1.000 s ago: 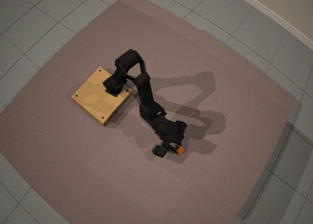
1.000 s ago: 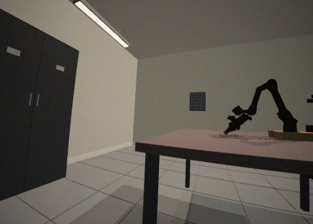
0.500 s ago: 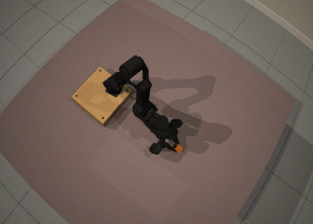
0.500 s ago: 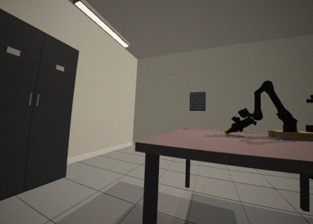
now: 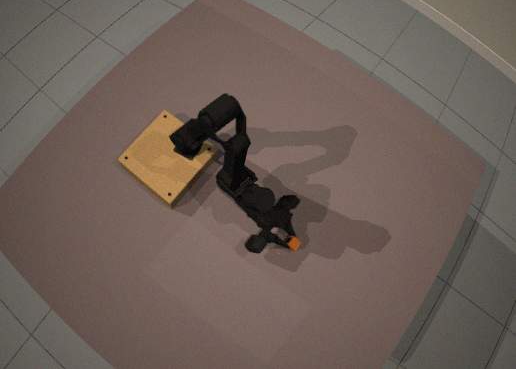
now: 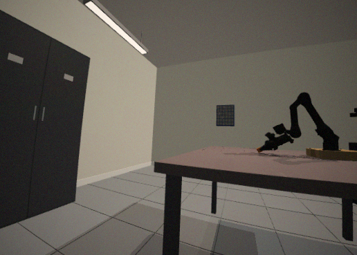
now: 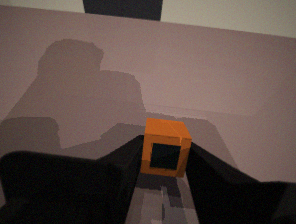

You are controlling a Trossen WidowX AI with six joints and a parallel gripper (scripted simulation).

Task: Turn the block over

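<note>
Now: gripper tip 10 mm past the orange block.
</note>
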